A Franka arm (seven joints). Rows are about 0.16 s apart.
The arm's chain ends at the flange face. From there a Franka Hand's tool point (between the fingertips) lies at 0.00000 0.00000 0.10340 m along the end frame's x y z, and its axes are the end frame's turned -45 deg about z.
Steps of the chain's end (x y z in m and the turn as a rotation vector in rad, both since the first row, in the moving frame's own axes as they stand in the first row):
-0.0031 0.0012 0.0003 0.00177 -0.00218 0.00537
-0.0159 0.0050 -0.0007 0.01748 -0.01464 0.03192
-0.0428 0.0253 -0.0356 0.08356 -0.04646 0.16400
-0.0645 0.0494 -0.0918 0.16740 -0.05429 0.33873
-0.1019 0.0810 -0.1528 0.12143 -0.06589 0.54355
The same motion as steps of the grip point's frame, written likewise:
-0.0031 -0.0016 0.0003 0.00279 -0.00029 0.00537
-0.0145 -0.0101 -0.0007 0.02271 0.00201 0.03192
-0.0447 -0.0216 -0.0361 0.09194 0.02623 0.16400
-0.0698 -0.0251 -0.0934 0.15676 0.07998 0.33873
-0.1219 -0.0267 -0.1538 0.13246 0.03927 0.54355

